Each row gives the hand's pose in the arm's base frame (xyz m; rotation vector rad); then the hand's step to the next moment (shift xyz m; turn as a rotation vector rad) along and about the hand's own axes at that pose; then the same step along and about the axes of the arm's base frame.
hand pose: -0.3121 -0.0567 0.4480 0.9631 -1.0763 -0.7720
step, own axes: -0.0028 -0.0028 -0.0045 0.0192 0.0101 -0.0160
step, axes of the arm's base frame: 0.0033 0.0025 -0.0043 0.0216 -0.0089 0.0135
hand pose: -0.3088 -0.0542 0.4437 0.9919 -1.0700 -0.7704
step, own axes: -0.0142 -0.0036 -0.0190 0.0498 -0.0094 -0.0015
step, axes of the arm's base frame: 0.0135 0.0164 -0.0112 0.0165 -0.0472 0.0082
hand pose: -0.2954 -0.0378 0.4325 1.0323 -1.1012 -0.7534
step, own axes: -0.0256 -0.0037 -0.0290 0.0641 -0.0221 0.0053
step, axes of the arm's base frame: 0.0199 0.0296 -0.0153 0.0143 -0.0664 0.0020
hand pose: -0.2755 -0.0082 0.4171 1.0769 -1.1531 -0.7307
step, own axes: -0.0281 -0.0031 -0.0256 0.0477 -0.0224 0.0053
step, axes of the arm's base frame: 0.0168 0.0313 -0.0137 0.0098 -0.0519 -0.0041
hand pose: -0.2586 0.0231 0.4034 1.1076 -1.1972 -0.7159
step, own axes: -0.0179 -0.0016 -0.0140 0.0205 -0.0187 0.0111
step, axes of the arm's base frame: 0.0090 0.0195 -0.0077 -0.0033 -0.0278 -0.0103
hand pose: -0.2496 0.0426 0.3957 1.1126 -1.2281 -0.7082
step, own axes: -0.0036 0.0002 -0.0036 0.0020 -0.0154 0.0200
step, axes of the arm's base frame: 0.0026 0.0043 -0.0010 -0.0167 -0.0125 -0.0144
